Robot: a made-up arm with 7 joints. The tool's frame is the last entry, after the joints.
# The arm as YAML. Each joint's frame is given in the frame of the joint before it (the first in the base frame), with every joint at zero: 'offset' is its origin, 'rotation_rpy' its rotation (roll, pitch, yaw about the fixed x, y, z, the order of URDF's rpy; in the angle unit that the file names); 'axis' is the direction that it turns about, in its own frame. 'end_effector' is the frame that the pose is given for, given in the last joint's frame.
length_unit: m
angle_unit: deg
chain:
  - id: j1
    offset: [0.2, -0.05, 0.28]
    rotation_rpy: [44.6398, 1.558, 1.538]
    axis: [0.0, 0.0, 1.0]
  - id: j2
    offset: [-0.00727, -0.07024, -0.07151]
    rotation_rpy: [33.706, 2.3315, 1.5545]
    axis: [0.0, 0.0, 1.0]
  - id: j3
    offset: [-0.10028, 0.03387, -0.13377]
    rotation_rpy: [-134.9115, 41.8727, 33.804]
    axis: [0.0, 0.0, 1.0]
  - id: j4
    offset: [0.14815, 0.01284, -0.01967]
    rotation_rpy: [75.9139, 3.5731, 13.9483]
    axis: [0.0, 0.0, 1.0]
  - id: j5
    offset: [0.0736, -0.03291, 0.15]
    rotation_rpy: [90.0, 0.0, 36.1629]
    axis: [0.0, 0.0, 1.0]
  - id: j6
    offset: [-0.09, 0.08, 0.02]
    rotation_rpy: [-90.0, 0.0, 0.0]
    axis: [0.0, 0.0, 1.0]
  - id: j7
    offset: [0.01, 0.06, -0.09]
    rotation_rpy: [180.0, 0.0, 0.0]
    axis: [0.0, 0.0, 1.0]
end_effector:
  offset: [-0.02, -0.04, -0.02]
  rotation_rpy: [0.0, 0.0, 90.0]
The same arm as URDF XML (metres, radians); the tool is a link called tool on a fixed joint. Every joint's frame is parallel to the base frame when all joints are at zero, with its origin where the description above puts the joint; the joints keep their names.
<robot name="arm">
  <joint name="tool_fixed" type="fixed">
    <parent link="link7"/>
    <child link="tool"/>
    <origin xyz="-0.04 -0.02 0.02" rpy="3.1416 0 0"/>
  </joint>
  <joint name="j7" type="continuous">
    <parent link="link6"/>
    <child link="link7"/>
    <origin xyz="-0.06 0.01 -0.09"/>
    <axis xyz="0 0 -1"/>
  </joint>
  <joint name="j6" type="continuous">
    <parent link="link5"/>
    <child link="link6"/>
    <origin xyz="0.02 -0.09 0.08"/>
    <axis xyz="0 0 1"/>
  </joint>
  <joint name="j5" type="continuous">
    <parent link="link4"/>
    <child link="link5"/>
    <origin xyz="0.07 0.04 0.15"/>
    <axis xyz="1 0 0"/>
  </joint>
  <joint name="j4" type="continuous">
    <parent link="link3"/>
    <child link="link4"/>
    <origin xyz="0.1 0.11 0.02"/>
    <axis xyz="0 0 1"/>
  </joint>
  <joint name="j3" type="continuous">
    <parent link="link2"/>
    <child link="link3"/>
    <origin xyz="-0.11 0.13 0.01"/>
    <axis xyz="-0.81832 0.520912 0.242906"/>
  </joint>
  <joint name="j2" type="continuous">
    <parent link="link1"/>
    <child link="link2"/>
    <origin xyz="-0.01 0 -0.1"/>
    <axis xyz="0.080599 -0.976291 0.200898"/>
  </joint>
  <joint name="j1" type="continuous">
    <parent link="base_link"/>
    <child link="link1"/>
    <origin xyz="0.2 -0.05 0.28"/>
    <axis xyz="0.038199 -0.701875 0.711275"/>
  </joint>
  <link name="base_link"/>
  <link name="link1"/>
  <link name="link2"/>
  <link name="link3"/>
  <link name="link4"/>
  <link name="link5"/>
  <link name="link6"/>
  <link name="link7"/>
  <link name="tool"/>
</robot>

